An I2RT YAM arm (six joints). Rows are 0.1 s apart.
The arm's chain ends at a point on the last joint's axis. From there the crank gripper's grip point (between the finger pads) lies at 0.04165 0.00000 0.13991 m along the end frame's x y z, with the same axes.
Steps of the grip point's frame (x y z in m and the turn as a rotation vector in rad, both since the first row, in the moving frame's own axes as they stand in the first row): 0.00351, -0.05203, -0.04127, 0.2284, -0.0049, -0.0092; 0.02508, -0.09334, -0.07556, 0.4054, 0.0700, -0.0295; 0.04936, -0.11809, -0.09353, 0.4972, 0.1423, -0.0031; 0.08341, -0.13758, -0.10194, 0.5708, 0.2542, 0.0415; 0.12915, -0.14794, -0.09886, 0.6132, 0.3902, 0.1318; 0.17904, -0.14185, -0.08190, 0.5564, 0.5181, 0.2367
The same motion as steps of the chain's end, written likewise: 0.00434, -0.01995, -0.03779, 0.2284, -0.0049, -0.0092; 0.01650, -0.03746, -0.06081, 0.4054, 0.0700, -0.0295; 0.03084, -0.05287, -0.06954, 0.4972, 0.1423, -0.0031; 0.04986, -0.06809, -0.06608, 0.5708, 0.2542, 0.0415; 0.07736, -0.08294, -0.05035, 0.6132, 0.3902, 0.1318; 0.11164, -0.09465, -0.02679, 0.5564, 0.5181, 0.2367
